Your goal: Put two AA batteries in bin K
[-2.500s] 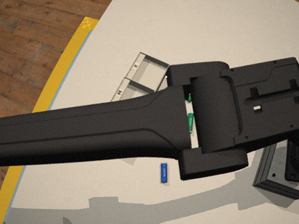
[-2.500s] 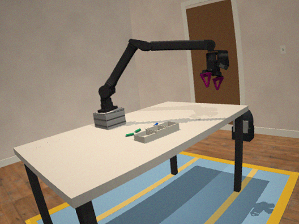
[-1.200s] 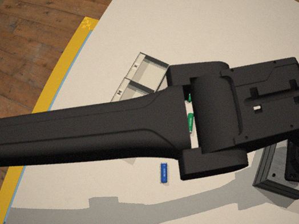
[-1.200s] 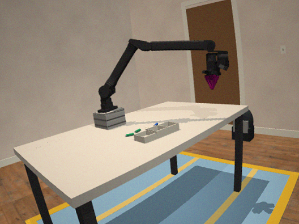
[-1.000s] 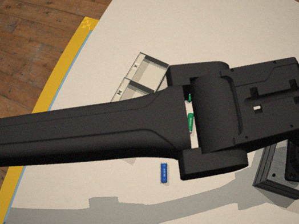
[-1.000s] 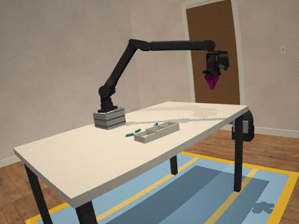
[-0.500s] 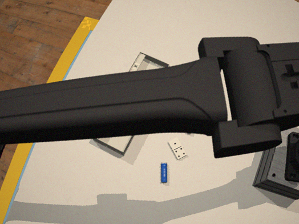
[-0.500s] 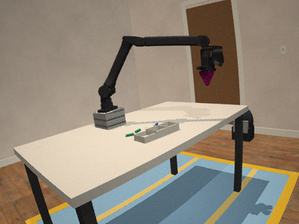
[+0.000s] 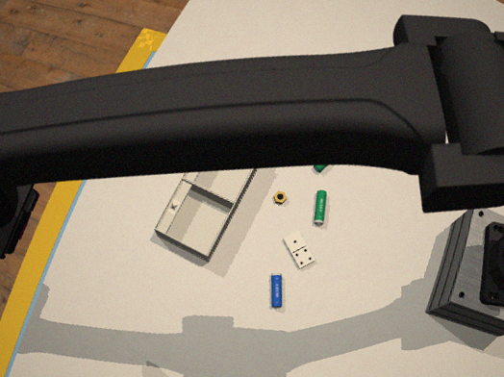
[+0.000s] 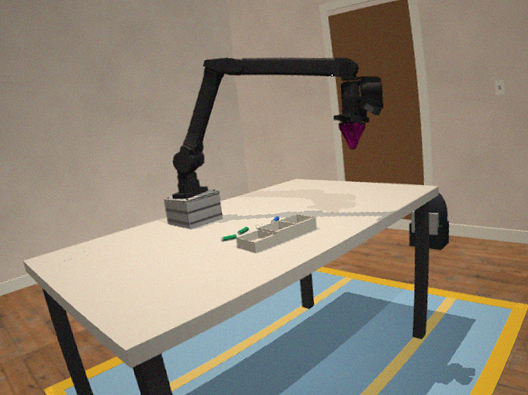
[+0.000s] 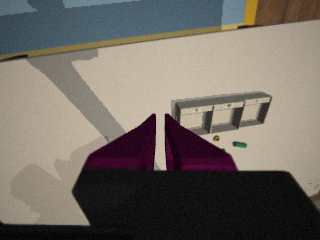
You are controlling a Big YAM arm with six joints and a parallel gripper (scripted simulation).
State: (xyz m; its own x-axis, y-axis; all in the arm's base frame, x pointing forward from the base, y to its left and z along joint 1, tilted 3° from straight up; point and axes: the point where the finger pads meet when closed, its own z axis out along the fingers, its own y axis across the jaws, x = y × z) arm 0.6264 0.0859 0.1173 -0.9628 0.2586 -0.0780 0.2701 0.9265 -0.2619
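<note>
Now: hand 23 cm above the bin, 19 cm past it and 17 cm to the left of it. Round my hand: brass hex nut 28 cm behind, 24 cm below, 15 cm to the right; then white domino 32 cm behind, 24 cm below, 8 cm to the right; then blue AA battery 30 cm behind, 24 cm below, 2 cm to the right.
</note>
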